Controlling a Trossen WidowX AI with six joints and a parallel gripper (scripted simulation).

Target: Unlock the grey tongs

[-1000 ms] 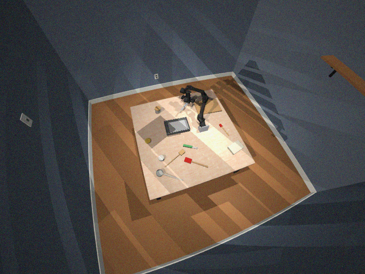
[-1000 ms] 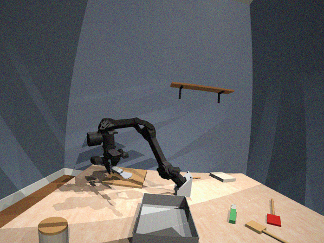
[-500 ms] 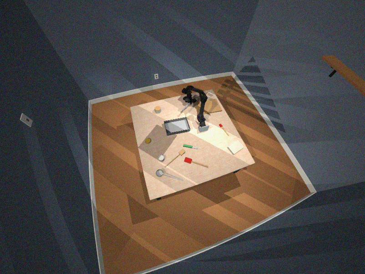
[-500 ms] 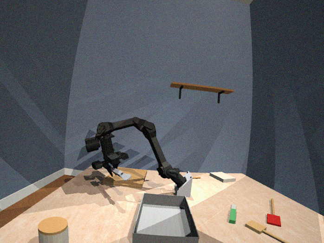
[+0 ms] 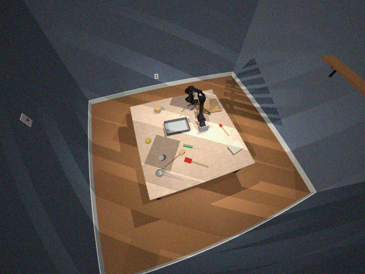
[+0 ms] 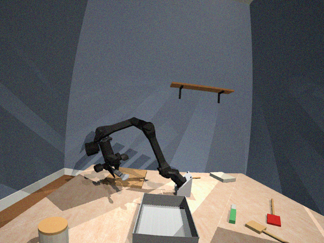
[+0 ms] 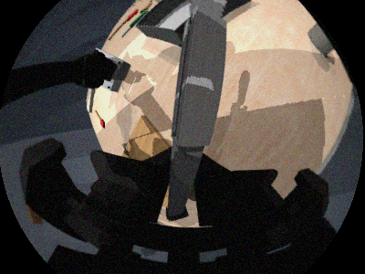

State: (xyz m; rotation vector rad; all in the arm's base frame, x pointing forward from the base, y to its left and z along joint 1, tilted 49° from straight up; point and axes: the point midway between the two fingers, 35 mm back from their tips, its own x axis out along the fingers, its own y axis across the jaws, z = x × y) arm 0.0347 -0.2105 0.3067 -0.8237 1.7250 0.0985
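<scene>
The wooden board lies 240 mm behind my gripper tip, 20 mm to the left of it and 70 mm below it. Also, from my gripper tip: green-handled tool (190 mm ahead, 580 mm to the left, 70 mm below); roasting tin (280 mm ahead, 260 mm to the left, 50 mm below); lidded canister (470 mm ahead, 60 mm to the right, 40 mm below).
</scene>
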